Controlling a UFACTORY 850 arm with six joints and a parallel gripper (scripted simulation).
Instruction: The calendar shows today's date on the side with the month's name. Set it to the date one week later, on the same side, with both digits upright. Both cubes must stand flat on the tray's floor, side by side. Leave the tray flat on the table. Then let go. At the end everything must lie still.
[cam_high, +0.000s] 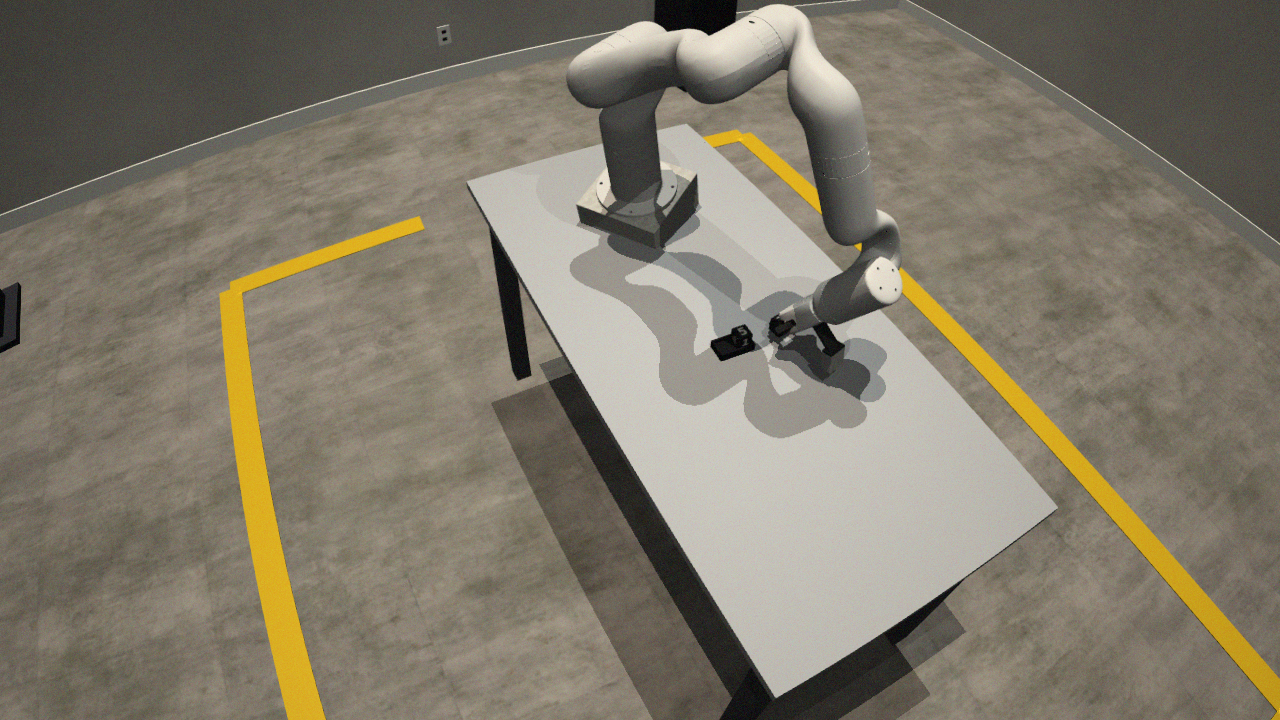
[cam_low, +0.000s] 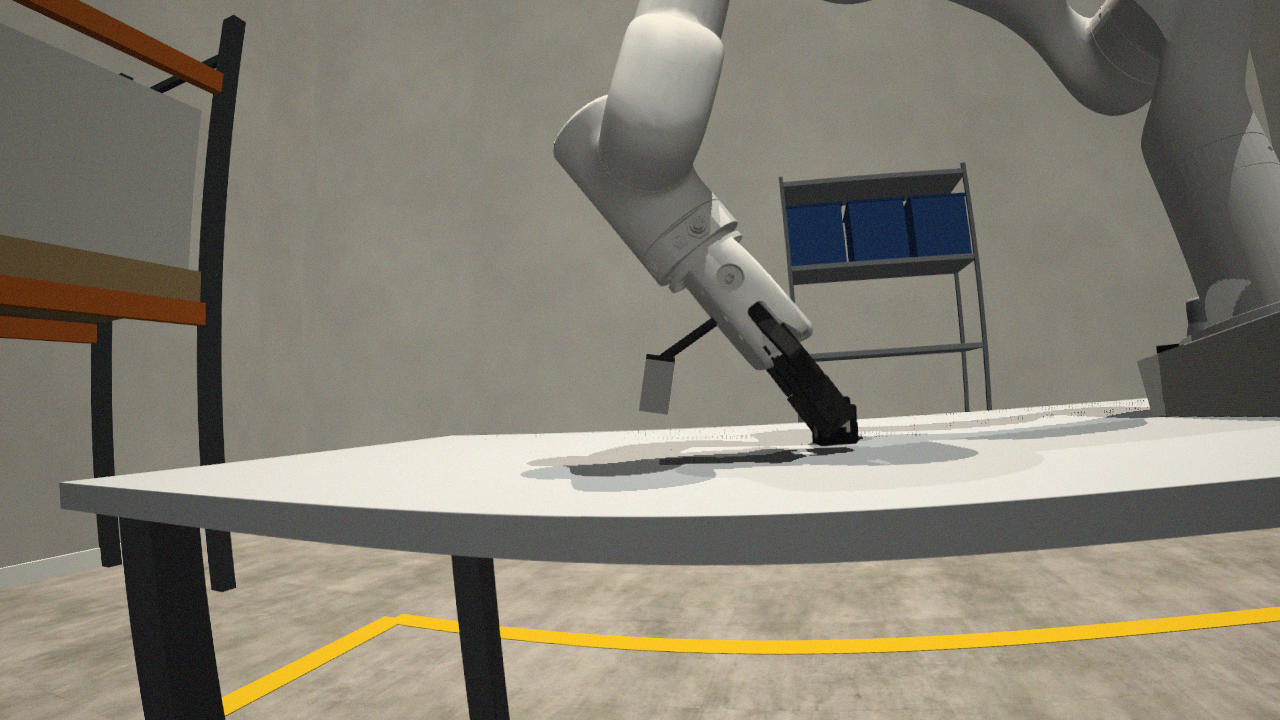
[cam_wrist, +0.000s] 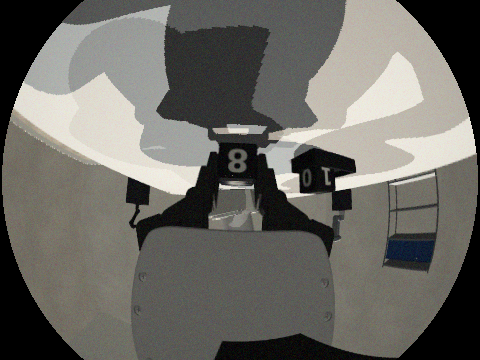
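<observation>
The black cube lies 20 mm below my hand and 10 mm behind it. From my hand the other things lie so: black tray (110 mm to the right, 30 mm below, 30 mm behind).
</observation>
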